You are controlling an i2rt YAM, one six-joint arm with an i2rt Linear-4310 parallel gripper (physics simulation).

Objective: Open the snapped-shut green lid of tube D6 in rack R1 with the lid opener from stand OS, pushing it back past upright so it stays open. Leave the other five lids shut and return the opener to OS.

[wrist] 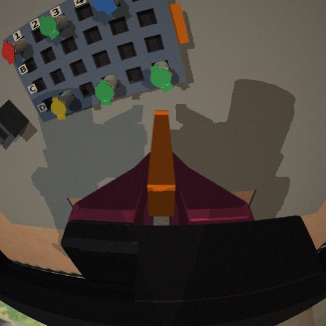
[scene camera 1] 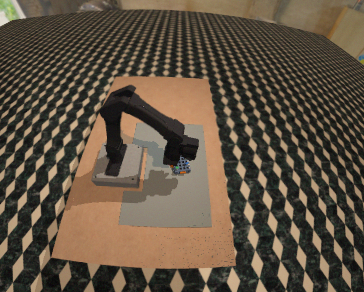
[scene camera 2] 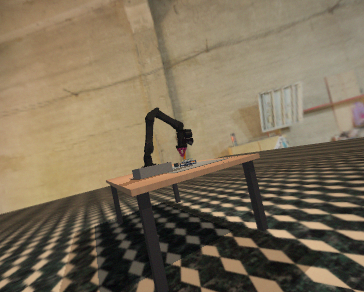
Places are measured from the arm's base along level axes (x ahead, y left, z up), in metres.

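Pixels of known places: gripper, fingertip midpoint: [wrist: 160,160] [scene camera 1: 169,164] [scene camera 2: 182,156]; arm's base, link origin: [scene camera 1: 116,159] [scene camera 2: 149,166].
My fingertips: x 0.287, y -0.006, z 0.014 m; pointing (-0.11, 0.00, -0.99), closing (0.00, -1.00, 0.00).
Note:
For each thing: its middle in the pictures, then the offset to it from my fingertips. "spot": a spot on its surface instead. Level surfaces: height alone.
- blue-grey rack R1, body centre: [wrist: 90,48] [scene camera 1: 180,161] dy +0.050, dx +0.060, dz -0.052 m
- tube D6, body centre: [wrist: 161,77] dy +0.000, dx +0.042, dz -0.031 m
- second green lid, body centre: [wrist: 103,91] dy +0.038, dx +0.033, dz -0.031 m
- yellow lid, body centre: [wrist: 58,107] dy +0.075, dx +0.024, dz -0.031 m
- orange lid opener, body centre: [wrist: 160,147] [scene camera 2: 184,154] dy +0.000, dx +0.022, dz +0.015 m
- grey mat, surface height: dz -0.078 m
- wooden table, surface height: dz -0.081 m
- orange tab, surface spot: [wrist: 178,22] spot: dy -0.012, dx +0.076, dz -0.055 m
The blue-grey rack R1 [wrist: 129,58] [scene camera 1: 182,168] [scene camera 2: 184,163] lies on the grey mat. The green lid of tube D6 [wrist: 160,78] sits at the rack's near right corner and looks shut. A second green lid [wrist: 104,92] and a yellow lid [wrist: 58,108] share row D. Red [wrist: 8,52], green [wrist: 48,26] and blue [wrist: 105,5] lids stand in the far row. My gripper [wrist: 160,160] [scene camera 2: 181,151] is shut on the orange lid opener [wrist: 160,139] [scene camera 2: 184,156]. The opener's tip hangs just short of the D6 lid, over the mat. The black stand OS [wrist: 11,120] is left of the rack.
The grey mat [scene camera 1: 166,208] lies on the wooden table [scene camera 1: 123,246]. The arm's grey base plate [scene camera 1: 131,171] stands left of the rack. An orange tab [wrist: 178,22] is on the rack's right edge. The arm hides part of the rack in scene camera 1.

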